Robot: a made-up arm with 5 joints. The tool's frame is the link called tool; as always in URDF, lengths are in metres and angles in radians. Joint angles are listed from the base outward. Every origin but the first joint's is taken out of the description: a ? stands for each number. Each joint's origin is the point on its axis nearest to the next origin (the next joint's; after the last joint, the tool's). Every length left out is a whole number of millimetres.
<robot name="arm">
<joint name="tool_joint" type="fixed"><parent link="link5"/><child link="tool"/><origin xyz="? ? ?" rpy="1.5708 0 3.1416"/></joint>
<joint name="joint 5" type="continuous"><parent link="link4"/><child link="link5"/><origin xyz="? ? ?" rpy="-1.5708 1.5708 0"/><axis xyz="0 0 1"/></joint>
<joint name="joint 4" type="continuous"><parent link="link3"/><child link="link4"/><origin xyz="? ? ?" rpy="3.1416 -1.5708 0"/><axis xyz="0 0 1"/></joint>
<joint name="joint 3" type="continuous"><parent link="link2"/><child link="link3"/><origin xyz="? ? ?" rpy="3.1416 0 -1.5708"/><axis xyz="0 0 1"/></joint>
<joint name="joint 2" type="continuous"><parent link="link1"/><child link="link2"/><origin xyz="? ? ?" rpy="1.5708 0 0"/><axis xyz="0 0 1"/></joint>
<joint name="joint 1" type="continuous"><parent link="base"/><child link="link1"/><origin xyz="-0.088 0 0.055" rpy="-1.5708 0 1.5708"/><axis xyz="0 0 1"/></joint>
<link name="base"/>
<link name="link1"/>
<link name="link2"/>
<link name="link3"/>
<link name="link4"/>
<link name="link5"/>
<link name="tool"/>
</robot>
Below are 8 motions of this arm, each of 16 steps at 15 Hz.
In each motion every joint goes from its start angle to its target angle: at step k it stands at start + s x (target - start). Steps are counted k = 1, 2, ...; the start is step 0. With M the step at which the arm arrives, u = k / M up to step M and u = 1 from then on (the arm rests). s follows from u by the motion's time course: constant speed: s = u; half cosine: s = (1 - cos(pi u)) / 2; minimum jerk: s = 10 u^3 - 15 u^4 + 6 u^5.
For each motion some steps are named. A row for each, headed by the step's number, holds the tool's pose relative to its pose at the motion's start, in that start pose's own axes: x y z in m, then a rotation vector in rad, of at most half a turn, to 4 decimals.
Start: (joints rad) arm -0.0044 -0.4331 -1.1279 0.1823 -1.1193
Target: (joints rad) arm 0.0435 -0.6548 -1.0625 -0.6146 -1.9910
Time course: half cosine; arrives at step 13
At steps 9, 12, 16:
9: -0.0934 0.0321 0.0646 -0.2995 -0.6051 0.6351
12: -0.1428 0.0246 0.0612 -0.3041 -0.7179 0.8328
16: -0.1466 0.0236 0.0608 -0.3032 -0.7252 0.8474

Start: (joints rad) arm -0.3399 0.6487 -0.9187 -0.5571 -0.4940
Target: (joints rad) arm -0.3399 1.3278 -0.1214 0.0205 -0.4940
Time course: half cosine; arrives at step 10
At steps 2, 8, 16:
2: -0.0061 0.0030 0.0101 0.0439 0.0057 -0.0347
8: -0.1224 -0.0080 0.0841 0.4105 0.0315 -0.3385
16: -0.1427 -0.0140 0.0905 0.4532 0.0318 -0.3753

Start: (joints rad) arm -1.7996 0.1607 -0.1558 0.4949 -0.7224
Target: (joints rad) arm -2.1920 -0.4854 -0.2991 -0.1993 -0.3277
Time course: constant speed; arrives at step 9
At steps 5, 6, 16:
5: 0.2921 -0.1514 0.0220 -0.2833 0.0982 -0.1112
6: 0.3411 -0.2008 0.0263 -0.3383 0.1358 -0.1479
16: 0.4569 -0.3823 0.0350 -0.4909 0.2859 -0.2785

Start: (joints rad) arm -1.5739 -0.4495 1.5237 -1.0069 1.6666
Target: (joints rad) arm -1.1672 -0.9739 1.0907 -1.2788 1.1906
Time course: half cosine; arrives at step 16
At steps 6, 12, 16:
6: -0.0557 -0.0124 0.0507 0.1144 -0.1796 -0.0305
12: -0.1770 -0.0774 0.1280 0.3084 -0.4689 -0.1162
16: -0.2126 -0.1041 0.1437 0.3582 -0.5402 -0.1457

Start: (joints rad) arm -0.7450 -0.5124 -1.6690 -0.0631 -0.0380
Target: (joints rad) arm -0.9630 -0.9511 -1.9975 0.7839 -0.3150
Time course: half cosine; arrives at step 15
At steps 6, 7, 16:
6: -0.0198 -0.1005 0.0986 0.3204 -0.1665 -0.0601
7: -0.0299 -0.1334 0.1249 0.4152 -0.2167 -0.0799
16: -0.1146 -0.3250 0.2285 0.9289 -0.4850 -0.2019

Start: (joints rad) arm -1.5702 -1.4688 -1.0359 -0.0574 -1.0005
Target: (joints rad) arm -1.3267 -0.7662 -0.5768 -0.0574 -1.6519
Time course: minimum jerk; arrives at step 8
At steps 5, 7, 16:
5: -0.2306 0.2606 0.2908 0.1095 -0.5396 0.2162
7: -0.3567 0.3145 0.3825 0.1738 -0.7226 0.2853
16: -0.3650 0.3170 0.3878 0.1782 -0.7338 0.2894

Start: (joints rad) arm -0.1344 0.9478 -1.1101 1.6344 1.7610
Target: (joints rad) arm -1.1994 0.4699 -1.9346 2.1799 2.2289
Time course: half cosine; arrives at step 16
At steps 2, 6, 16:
2: 0.0055 0.0149 -0.0189 -0.0342 0.0336 -0.0053
6: 0.0401 0.0860 -0.1759 -0.2541 0.2898 -0.0705
16: 0.0211 0.0049 -0.6189 -0.5782 1.0119 -0.4281

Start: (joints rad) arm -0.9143 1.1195 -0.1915 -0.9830 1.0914
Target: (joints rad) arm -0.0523 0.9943 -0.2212 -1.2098 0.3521
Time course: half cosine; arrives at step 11
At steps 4, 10, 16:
4: 0.0966 0.1301 0.0116 -0.2337 -0.0637 -0.0054
10: 0.2748 0.5000 -0.1520 -0.7943 -0.2327 0.1960
16: 0.2782 0.5108 -0.1614 -0.8099 -0.2374 0.2067

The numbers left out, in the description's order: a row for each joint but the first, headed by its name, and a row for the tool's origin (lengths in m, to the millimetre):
tool: -0.322 0.039 0
joint 5: 0.052 -0.005 0
joint 4: 0.346 -0.322 0
joint 3: 0.371 -0.015 0
joint 2: 0.003 -0.174 0

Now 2 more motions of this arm.
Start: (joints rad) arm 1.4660 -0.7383 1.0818 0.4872 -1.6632
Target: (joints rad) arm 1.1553 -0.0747 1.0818 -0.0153 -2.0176
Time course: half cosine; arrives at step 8
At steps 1, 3, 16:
1: -0.0004 0.0047 0.0094 0.0192 0.0083 0.0201
3: 0.0061 0.0285 0.0794 0.1730 0.0600 0.1445
16: 0.1082 0.0014 0.2449 0.6657 0.1260 0.2827

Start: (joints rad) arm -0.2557 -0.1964 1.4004 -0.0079 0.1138
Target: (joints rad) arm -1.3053 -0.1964 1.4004 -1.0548 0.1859
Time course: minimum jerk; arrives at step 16
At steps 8, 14, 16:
8: 0.0393 -0.0282 -0.1713 -0.5398 0.5468 0.0713
14: 0.0051 -0.0581 -0.3219 -1.0359 0.9977 0.3921
16: 0.0030 -0.0590 -0.3263 -1.0511 1.0104 0.4071

